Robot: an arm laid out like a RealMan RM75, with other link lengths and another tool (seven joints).
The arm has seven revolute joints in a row. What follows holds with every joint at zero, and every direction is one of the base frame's.
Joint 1 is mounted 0.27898 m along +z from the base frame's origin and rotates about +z.
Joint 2 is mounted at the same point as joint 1 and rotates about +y.
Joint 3 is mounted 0.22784 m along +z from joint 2 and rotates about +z.
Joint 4 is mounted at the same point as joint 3 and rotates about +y.
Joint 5 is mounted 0.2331 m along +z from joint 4 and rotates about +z.
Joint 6 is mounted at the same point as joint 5 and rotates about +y.
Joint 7 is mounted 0.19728 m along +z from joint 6 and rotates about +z.
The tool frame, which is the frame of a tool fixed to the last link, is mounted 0.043 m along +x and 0.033 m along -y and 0.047 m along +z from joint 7; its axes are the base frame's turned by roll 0, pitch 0.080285 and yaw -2.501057 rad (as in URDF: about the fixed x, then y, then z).
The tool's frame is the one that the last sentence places.
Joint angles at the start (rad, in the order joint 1, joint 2, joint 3, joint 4, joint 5, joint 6, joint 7):
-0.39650, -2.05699, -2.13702, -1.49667, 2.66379, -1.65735, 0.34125
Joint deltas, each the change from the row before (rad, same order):
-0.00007, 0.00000, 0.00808, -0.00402, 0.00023, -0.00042, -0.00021
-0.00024, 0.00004, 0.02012, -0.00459, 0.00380, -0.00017, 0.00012
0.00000, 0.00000, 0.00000, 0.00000, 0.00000, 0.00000, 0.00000
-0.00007, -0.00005, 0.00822, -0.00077, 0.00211, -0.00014, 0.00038
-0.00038, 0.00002, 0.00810, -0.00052, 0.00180, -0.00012, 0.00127
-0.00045, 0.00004, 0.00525, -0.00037, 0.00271, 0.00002, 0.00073
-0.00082, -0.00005, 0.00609, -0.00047, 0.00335, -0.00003, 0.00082
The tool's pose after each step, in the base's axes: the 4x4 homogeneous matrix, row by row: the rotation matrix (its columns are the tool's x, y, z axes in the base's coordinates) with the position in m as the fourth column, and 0 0 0 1 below. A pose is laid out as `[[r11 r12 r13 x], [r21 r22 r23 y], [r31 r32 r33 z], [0 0 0 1]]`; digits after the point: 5 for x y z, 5 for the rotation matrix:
[[-0.69528 -0.48986 -0.52594 -0.30516], [-0.68225 0.68001 0.26856 0.41148], [0.22609 0.54555 -0.80701 0.09892], [0 0 0 1]]
[[-0.70028 -0.47552 -0.53243 -0.30220], [-0.67098 0.69306 0.26353 0.41183], [0.24369 0.54180 -0.80441 0.09576], [0 0 0 1]]
[[-0.70028 -0.47552 -0.53243 -0.30220], [-0.67098 0.69306 0.26353 0.41183], [0.24369 0.54180 -0.80441 0.09576], [0 0 0 1]]
[[-0.70162 -0.47012 -0.53545 -0.30135], [-0.66667 0.69838 0.26040 0.41176], [0.25153 0.53967 -0.80342 0.09424], [0 0 0 1]]
[[-0.70355 -0.46408 -0.53819 -0.30035], [-0.66153 0.70434 0.25744 0.41178], [0.25960 0.53715 -0.80254 0.09267], [0 0 0 1]]
[[-0.70411 -0.45969 -0.54122 -0.29995], [-0.65854 0.70784 0.25552 0.41182], [0.26563 0.53633 -0.80112 0.09188], [0 0 0 1]]
[[-0.70482 -0.45439 -0.54476 -0.29937], [-0.65487 0.71198 0.25342 0.41192], [0.27271 0.53536 -0.79939 0.09096], [0 0 0 1]]

